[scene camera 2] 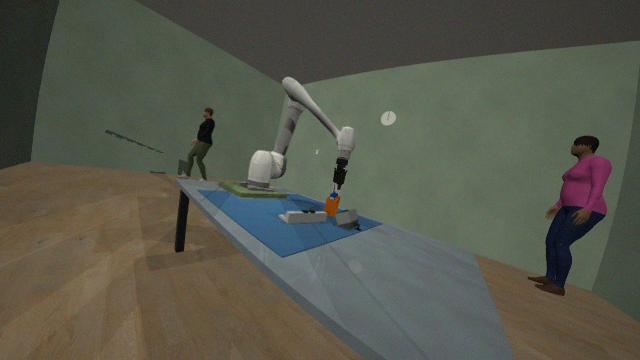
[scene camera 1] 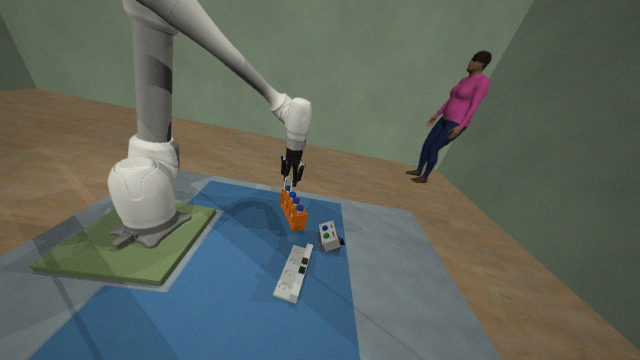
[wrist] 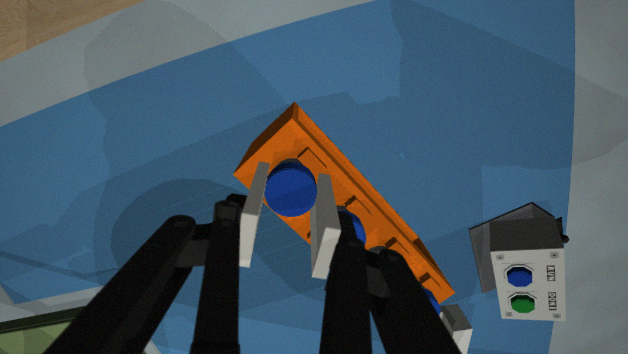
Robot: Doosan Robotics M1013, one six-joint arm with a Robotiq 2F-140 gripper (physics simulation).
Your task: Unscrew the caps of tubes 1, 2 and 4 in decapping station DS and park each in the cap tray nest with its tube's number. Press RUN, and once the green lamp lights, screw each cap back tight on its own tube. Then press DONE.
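Frame: origin at the arm's base, x ahead, y left, z up, level; centimetres.
Where they show: gripper, fingertip midpoint: (scene camera 1: 288, 189) (wrist: 290, 188); arm's base, origin of the base link: (scene camera 2: 257, 188) (scene camera 1: 154, 225).
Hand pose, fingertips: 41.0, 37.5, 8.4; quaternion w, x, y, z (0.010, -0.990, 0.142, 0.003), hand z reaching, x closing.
Things, the pixels of their top centre, and the offset from my fingertips, as dx, dy, dz. Level surfaces: height alone.
- orange decapping station, middle of its top: (wrist: 360, 248) (scene camera 1: 294, 199) (scene camera 2: 334, 196) +5.0, -6.0, -0.7
- blue end cap, middle of its top: (wrist: 290, 194) +0.1, +0.2, +1.4
- white cap tray, middle of its top: (scene camera 1: 296, 262) (scene camera 2: 305, 208) +16.9, -35.4, -5.7
- button box, middle of its top: (wrist: 551, 293) (scene camera 1: 331, 228) (scene camera 2: 348, 208) +26.4, -15.9, -2.6
- blue mat, its level: dz -11.0
The orange decapping station (scene camera 1: 298, 223) (scene camera 2: 331, 206) (wrist: 285, 140) holds tubes in a row, with four blue caps showing in scene camera 1. My gripper (scene camera 1: 288, 184) (scene camera 2: 336, 190) (wrist: 290, 188) points down over the station's far end, shut on the blue end cap (wrist: 291, 189). The cap sits at its tube place; whether its thread is engaged cannot be told. Tube numbers are unreadable. The white cap tray (scene camera 1: 292, 280) (scene camera 2: 310, 217) (wrist: 462, 336) shows round nests without caps. The button box (scene camera 1: 334, 241) (scene camera 2: 346, 219) (wrist: 542, 290) has a blue RUN and a green DONE button.
Two small dark squares, one brown (scene camera 1: 305, 260) and one dark green (scene camera 1: 302, 270), sit on the tray's raised edge; neither looks bright. The blue mat (scene camera 1: 225, 300) lies under the station, tray and box. A person in pink (scene camera 1: 462, 100) (scene camera 2: 582, 185) stands beyond the table.
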